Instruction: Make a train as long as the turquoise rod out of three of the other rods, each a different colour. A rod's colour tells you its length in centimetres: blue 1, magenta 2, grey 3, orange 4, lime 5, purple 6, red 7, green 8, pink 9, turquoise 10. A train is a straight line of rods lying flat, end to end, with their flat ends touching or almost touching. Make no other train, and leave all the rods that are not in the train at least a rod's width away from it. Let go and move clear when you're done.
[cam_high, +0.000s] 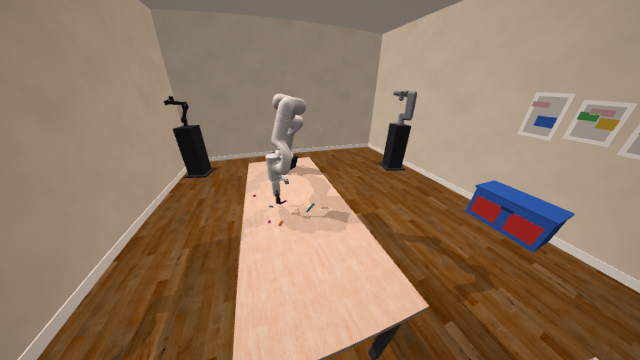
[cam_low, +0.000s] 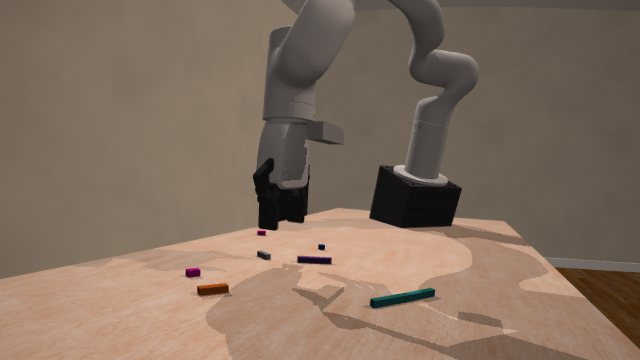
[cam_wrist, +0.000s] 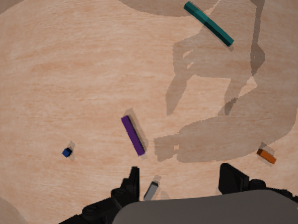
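My gripper is now 16 cm past the blue rod, 3 cm to the left of it and 7 cm above it. From my hand the other things lie so: grey rod (2 cm behind, 6 cm to the right, 7 cm below); orange rod (17 cm ahead, 3 cm to the left, 7 cm below); purple rod (6 cm behind, 2 cm to the left, 7 cm below).
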